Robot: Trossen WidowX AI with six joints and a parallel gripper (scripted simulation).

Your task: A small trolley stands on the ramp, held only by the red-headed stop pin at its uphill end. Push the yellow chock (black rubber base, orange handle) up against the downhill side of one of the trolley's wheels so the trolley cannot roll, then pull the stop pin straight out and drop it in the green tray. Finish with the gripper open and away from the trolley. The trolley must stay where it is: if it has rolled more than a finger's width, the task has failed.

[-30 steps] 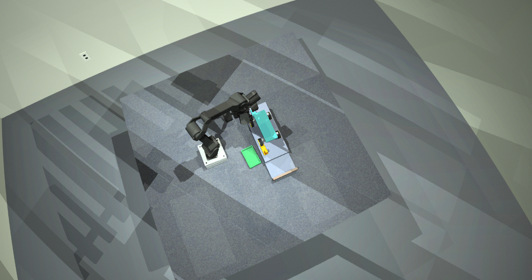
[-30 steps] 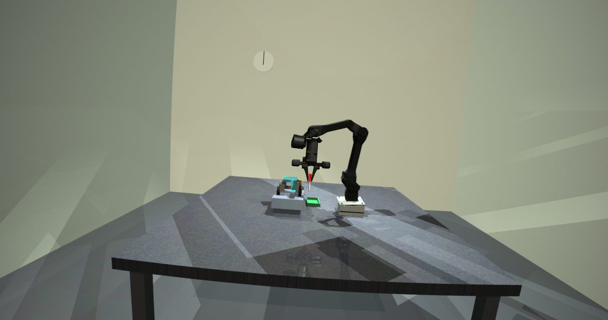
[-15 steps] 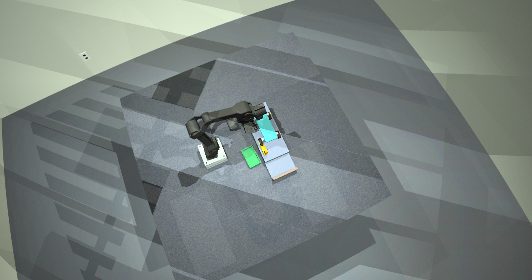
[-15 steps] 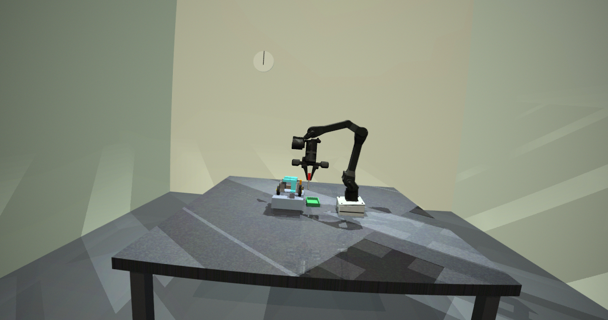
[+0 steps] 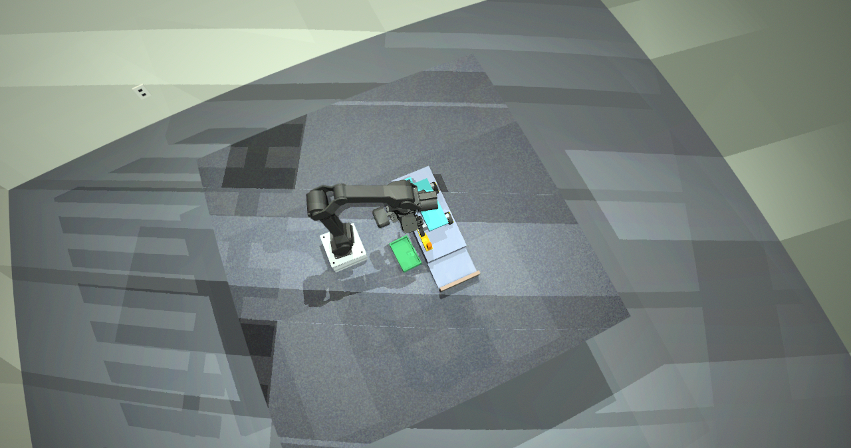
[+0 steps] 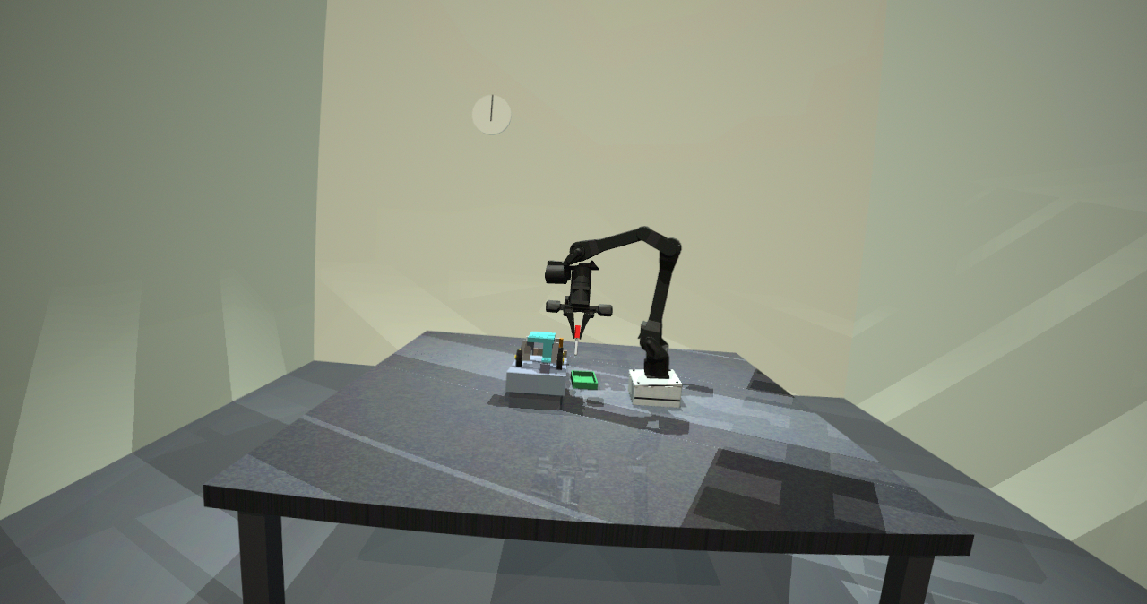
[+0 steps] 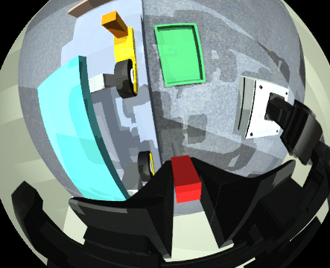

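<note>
Now: gripper tip 3 cm past the green tray, 10 cm to the left of it and 16 cm above it. The rest, counted from my gripper tip: yellow chock (5 cm ahead, 11 cm to the right, 7 cm below); cyan-topped trolley (10 cm ahead, 5 cm below); red-headed stop pin (right at my gripper tip).
</note>
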